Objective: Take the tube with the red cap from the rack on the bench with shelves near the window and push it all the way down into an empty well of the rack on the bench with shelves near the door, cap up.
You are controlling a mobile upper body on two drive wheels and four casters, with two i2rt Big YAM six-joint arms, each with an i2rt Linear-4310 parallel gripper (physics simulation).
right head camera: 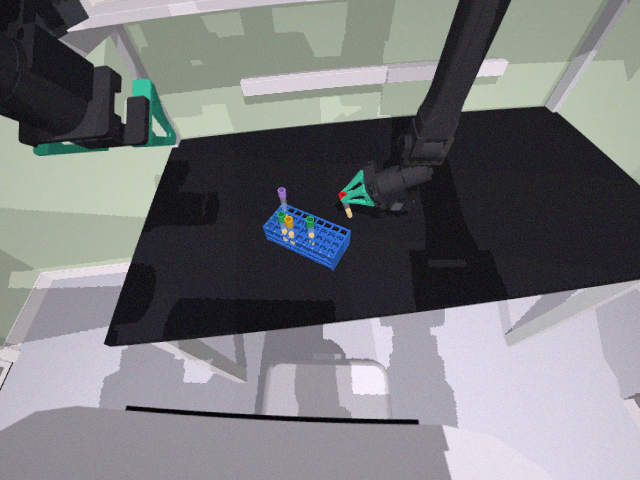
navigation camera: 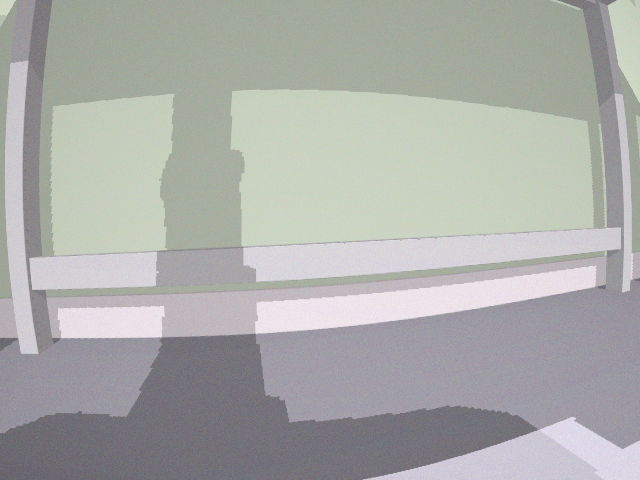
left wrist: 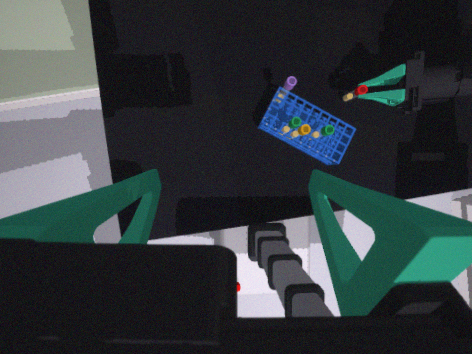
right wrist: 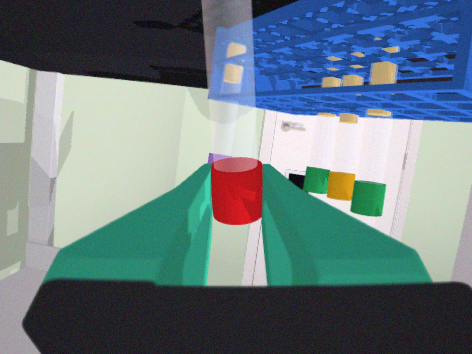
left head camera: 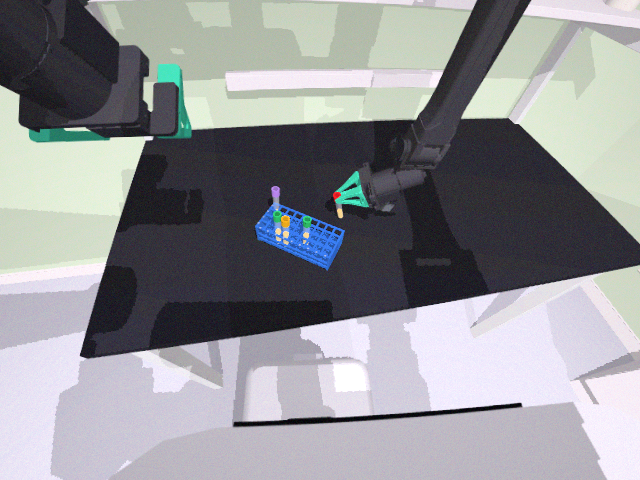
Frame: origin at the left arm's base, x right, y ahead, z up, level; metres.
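Where they show: left gripper, between the fingertips: [right head camera: 140, 142] [left wrist: 234, 178] [left head camera: 149, 133]; right gripper, between the fingertips: [right head camera: 341, 197] [left wrist: 357, 91] [right wrist: 237, 178] [left head camera: 335, 198].
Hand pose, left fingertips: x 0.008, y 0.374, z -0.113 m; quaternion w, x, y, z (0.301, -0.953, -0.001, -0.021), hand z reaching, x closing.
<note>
Each offset is from my left fingertips to the top centre of the thing. Level surfaces: height alone.
The tube with the red cap @[dy +0.181, dx +0.280, dz -0.269 m] [left head camera: 337, 195] [right head camera: 342, 195] [left wrist: 362, 90] [right wrist: 237, 192] is held cap up by my right gripper [left head camera: 338, 197] [right head camera: 343, 195] [left wrist: 357, 91] [right wrist: 237, 178], shut on its cap. The tube's lower end hangs beyond the far right corner of the blue rack @[dy +0.111, dx +0.179, dz -0.325 m] [left head camera: 336, 252] [right head camera: 341, 251] [left wrist: 345, 146] [right wrist: 310, 102], outside the wells, close to the rack. The rack stands on the black bench and has many empty wells. My left gripper [left wrist: 234, 178] is open and empty, high at the left of both head views, far from the rack.
In the rack stand a purple-capped tube @[dy +0.179, dx +0.119, dz -0.263 m] [left head camera: 275, 191] [left wrist: 291, 81], two green-capped tubes and an orange-capped tube @[dy +0.091, dx +0.146, dz -0.263 m] [left head camera: 285, 221] [left wrist: 305, 129]. The black bench top @[dz -0.382 m] [left head camera: 217, 268] ends at a front edge. A pale stool [left head camera: 263, 392] is below it. White bench posts and a rail [navigation camera: 320, 263] show in the navigation view.
</note>
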